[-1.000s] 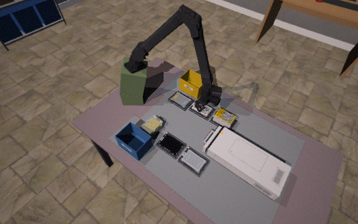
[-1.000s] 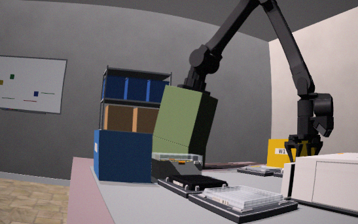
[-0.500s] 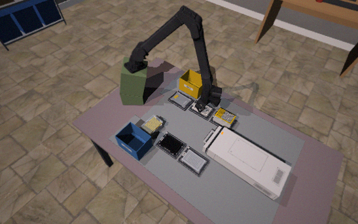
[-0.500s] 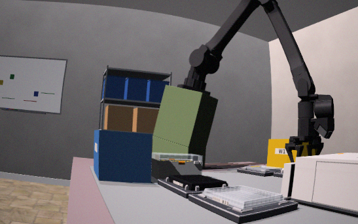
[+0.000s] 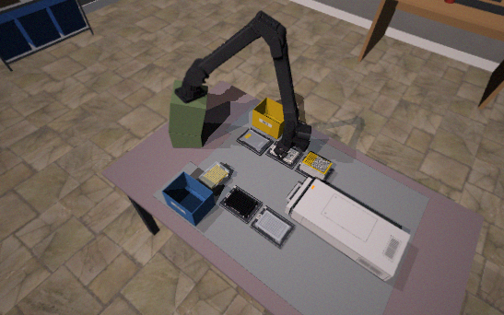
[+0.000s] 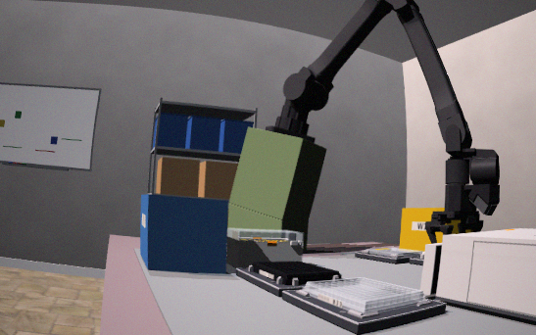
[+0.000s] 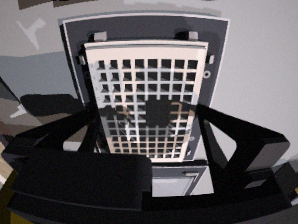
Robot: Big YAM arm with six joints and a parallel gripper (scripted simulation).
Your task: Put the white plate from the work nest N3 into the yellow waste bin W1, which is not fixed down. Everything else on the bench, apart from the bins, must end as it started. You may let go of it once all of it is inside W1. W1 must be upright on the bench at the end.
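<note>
The white plate lies right at my hand. Also, from my hand: grey lidded plate (17 cm behind, 5 cm to the right); yellow tip box (17 cm ahead, 3 cm to the left, 4 cm above); dark nest N3 (1 cm below).
</note>
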